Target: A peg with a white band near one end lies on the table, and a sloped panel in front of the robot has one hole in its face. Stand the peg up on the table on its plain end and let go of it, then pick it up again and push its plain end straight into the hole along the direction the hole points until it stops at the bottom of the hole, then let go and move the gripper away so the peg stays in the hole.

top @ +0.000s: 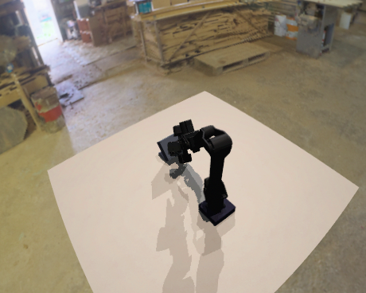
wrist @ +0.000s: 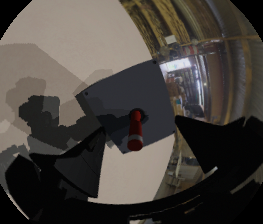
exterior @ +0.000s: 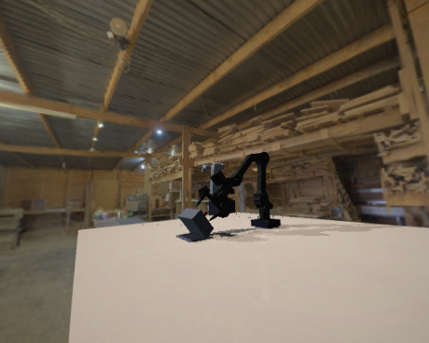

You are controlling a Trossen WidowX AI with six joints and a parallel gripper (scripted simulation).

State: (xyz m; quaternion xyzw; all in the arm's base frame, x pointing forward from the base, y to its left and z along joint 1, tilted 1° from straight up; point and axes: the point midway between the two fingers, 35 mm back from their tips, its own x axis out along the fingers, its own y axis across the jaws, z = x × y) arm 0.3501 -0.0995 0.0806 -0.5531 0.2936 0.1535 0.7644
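My gripper tip is 10 mm past the peg. Round my gripper tip: sloped panel (40 mm ahead, 30 mm below).
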